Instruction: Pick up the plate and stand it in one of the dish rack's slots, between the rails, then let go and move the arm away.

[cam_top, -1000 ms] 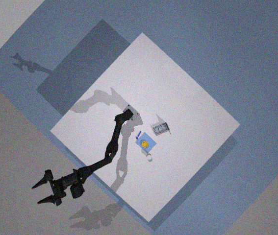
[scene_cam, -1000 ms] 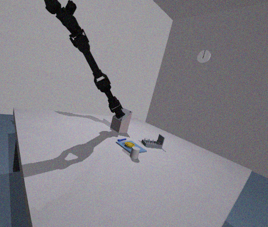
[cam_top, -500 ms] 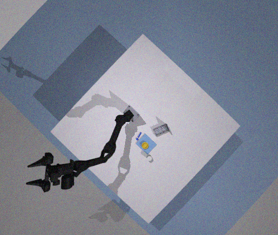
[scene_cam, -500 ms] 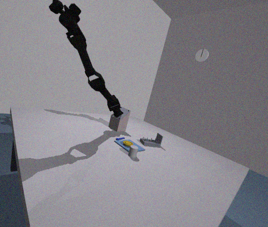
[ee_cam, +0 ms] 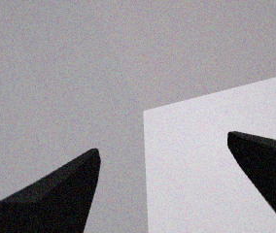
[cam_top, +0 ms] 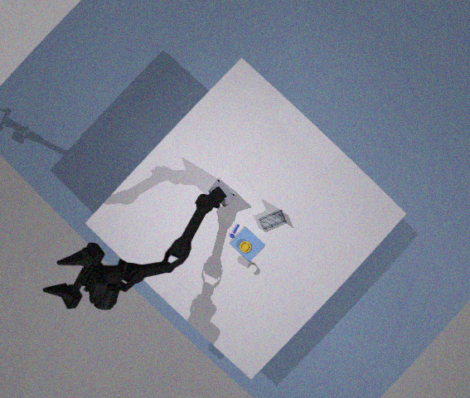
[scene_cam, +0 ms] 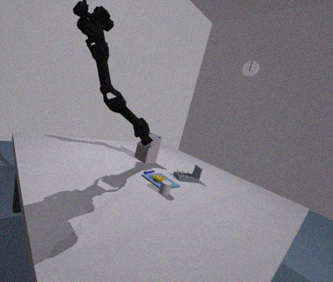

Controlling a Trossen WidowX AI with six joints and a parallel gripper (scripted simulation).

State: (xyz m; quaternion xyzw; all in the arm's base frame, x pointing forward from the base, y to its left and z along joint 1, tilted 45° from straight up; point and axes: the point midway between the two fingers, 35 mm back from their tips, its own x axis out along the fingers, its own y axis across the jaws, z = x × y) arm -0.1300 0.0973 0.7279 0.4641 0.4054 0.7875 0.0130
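The yellow plate is 74 cm below my gripper tip, 38 cm ahead of it and 37 cm to the left of it. Round my gripper tip: light blue mat (75 cm below, 39 cm to the left, 38 cm ahead); then grey dish rack (73 cm below, 58 cm to the left, 36 cm ahead); then blue spoon (75 cm below, 37 cm to the left, 28 cm ahead).
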